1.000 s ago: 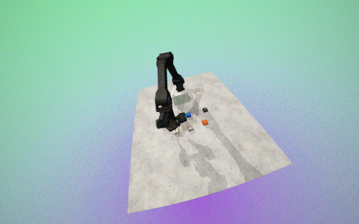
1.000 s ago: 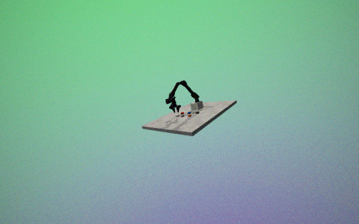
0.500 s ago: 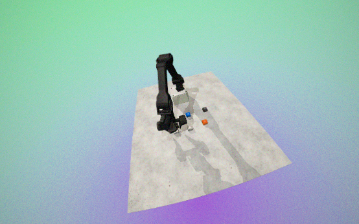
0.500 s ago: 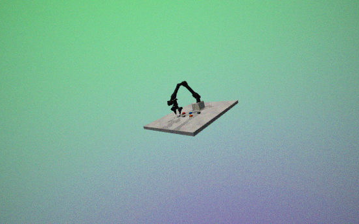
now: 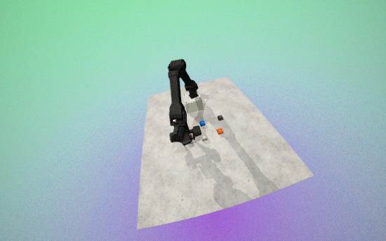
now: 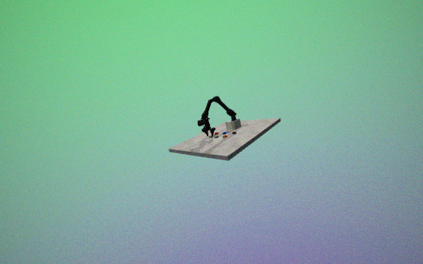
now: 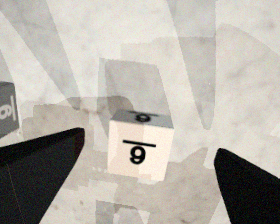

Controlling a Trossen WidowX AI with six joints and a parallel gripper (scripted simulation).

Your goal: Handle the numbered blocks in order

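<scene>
Right now my gripper tip is 29 cm to the right of the black block and 7 cm past it. The rest, counted from my gripper tip: white block (1 cm to the left); then grey block (10 cm to the left, 3 cm ahead); then red block (10 cm behind, 3 cm to the left).
</scene>
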